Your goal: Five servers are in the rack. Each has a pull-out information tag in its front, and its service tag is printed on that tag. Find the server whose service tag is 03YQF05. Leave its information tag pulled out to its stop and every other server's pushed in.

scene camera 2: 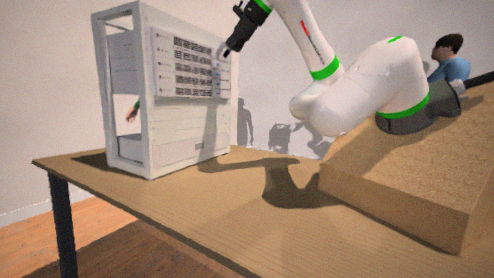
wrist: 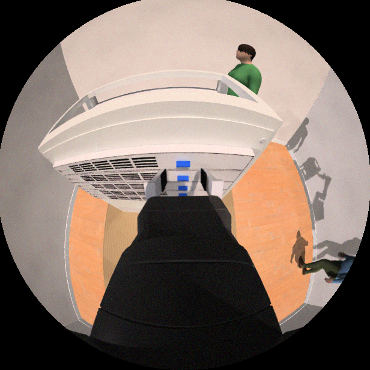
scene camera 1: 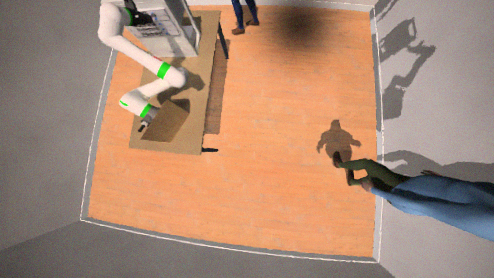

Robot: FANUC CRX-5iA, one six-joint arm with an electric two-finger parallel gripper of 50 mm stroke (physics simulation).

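Where they show: gripper, between the fingertips: (scene camera 2: pixel 220 55) (scene camera 1: pixel 152 16); arm's base, origin of its link: (scene camera 2: pixel 405 115) (scene camera 1: pixel 155 115).
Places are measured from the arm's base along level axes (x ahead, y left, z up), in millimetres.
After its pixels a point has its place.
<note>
The white rack (scene camera 1: pixel 175 49) {x 748, y 101, z -159 mm} (scene camera 2: pixel 142 110) {x 746, y 411, z -18 mm} (wrist: pixel 150 125) holds the servers (scene camera 2: pixel 192 66) {x 722, y 205, z 156 mm} (wrist: pixel 120 177), stacked in its upper part. Blue tag fronts show in a column near the servers' right end, among them the uppermost one (wrist: pixel 183 164) and the one below it (wrist: pixel 183 178). The lowest tags are partly hidden by the gripper body. No service tag text can be read, and how far each tag stands out cannot be told. My gripper (scene camera 2: pixel 223 51) {x 715, y 44, z 225 mm} (wrist: pixel 183 175) is open and empty, in front of the upper servers, its fingers to either side of the tag column in the wrist view.
The rack stands on a wooden table (scene camera 1: pixel 185 145) {x -214, y -161, z -276 mm} (scene camera 2: pixel 200 215) {x 408, y 453, z -276 mm}. The arm's base is on a brown block (scene camera 1: pixel 167 122) {x -35, y -75, z -60 mm} (scene camera 2: pixel 395 185) {x -2, y 159, z -173 mm}. A person in blue (scene camera 1: pixel 440 200) (scene camera 2: pixel 457 67) (wrist: pixel 345 265) is off to one side. A person in green (wrist: pixel 245 77) is behind the rack.
</note>
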